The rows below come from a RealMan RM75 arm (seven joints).
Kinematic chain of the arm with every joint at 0, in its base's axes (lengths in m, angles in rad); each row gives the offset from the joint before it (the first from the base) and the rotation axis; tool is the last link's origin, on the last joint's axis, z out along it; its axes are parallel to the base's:
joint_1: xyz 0 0 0.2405 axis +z
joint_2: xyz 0 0 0 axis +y
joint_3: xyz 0 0 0.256 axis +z
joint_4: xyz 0 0 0 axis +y
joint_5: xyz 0 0 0.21 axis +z
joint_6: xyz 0 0 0 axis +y
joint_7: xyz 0 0 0.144 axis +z
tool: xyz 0 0 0
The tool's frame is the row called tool.
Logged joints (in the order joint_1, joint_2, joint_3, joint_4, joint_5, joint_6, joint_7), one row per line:
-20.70, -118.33, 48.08, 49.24, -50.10, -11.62, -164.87
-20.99, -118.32, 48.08, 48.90, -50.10, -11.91, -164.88
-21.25, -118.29, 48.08, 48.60, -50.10, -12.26, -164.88
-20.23, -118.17, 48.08, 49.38, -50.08, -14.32, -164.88
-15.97, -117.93, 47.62, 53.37, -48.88, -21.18, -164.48
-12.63, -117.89, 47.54, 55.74, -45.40, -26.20, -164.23
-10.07, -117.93, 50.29, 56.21, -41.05, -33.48, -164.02
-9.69, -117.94, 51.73, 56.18, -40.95, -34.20, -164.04
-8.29, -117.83, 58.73, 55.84, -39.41, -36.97, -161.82
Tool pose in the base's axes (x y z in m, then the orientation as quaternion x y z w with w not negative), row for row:
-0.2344, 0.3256, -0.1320, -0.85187, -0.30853, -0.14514, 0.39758
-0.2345, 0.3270, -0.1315, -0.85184, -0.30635, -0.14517, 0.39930
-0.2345, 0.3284, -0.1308, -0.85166, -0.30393, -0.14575, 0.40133
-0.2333, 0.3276, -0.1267, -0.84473, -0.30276, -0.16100, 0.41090
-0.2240, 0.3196, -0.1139, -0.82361, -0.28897, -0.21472, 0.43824
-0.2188, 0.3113, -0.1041, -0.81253, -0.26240, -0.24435, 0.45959
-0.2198, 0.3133, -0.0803, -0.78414, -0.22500, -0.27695, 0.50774
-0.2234, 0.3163, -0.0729, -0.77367, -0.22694, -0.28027, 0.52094
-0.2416, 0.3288, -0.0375, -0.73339, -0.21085, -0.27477, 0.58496
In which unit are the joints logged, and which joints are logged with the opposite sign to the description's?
The joints are logged in degrees. Opposite sign: joint_3, joint_4.
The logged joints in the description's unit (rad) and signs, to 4 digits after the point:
-0.3613, -2.0652, -0.8392, -0.8594, -0.8744, -0.2028, -2.8775
-0.3663, -2.0651, -0.8392, -0.8535, -0.8744, -0.2079, -2.8777
-0.3709, -2.0645, -0.8392, -0.8482, -0.8744, -0.2140, -2.8777
-0.3531, -2.0625, -0.8392, -0.8618, -0.8741, -0.2499, -2.8777
-0.2787, -2.0583, -0.8311, -0.9315, -0.8531, -0.3697, -2.8707
-0.2204, -2.0576, -0.8297, -0.9728, -0.7924, -0.4573, -2.8664
-0.1758, -2.0583, -0.8777, -0.9810, -0.7165, -0.5843, -2.8627
-0.1691, -2.0584, -0.9029, -0.9805, -0.7147, -0.5969, -2.8630
-0.1447, -2.0565, -1.0250, -0.9746, -0.6878, -0.6452, -2.8243

